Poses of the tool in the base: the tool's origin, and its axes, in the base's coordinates. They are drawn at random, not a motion.
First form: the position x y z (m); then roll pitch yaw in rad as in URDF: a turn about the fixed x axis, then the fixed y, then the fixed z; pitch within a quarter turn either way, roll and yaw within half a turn.
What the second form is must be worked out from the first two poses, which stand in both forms.
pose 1, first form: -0.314 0.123 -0.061 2.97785 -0.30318 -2.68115
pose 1, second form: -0.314 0.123 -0.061 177.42 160.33 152.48
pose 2, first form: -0.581 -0.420 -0.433 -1.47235 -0.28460 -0.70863
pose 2, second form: -0.581 -0.420 -0.433 50.99 84.59 -106.38
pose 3, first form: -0.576 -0.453 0.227 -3.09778 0.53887 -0.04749
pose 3, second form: -0.576 -0.453 0.227 172.40 149.03 -4.19
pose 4, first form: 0.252 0.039 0.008 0.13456 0.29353 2.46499
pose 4, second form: 0.252 0.039 0.008 116.16 18.45 23.93
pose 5, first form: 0.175 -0.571 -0.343 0.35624 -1.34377 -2.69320
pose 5, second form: 0.175 -0.571 -0.343 46.59 77.82 175.39
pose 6, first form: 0.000 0.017 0.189 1.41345 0.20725 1.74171
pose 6, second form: 0.000 0.017 0.189 11.66 81.18 77.98
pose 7, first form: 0.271 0.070 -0.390 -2.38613 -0.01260 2.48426
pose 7, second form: 0.271 0.070 -0.390 -128.43 136.71 -91.05
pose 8, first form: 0.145 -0.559 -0.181 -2.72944 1.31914 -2.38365
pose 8, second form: 0.145 -0.559 -0.181 19.13 103.19 -5.88
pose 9, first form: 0.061 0.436 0.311 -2.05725 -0.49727 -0.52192
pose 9, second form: 0.061 0.436 0.311 45.94 114.26 -121.55
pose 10, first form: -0.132 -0.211 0.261 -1.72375 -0.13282 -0.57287
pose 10, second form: -0.132 -0.211 0.261 56.01 98.69 -97.70
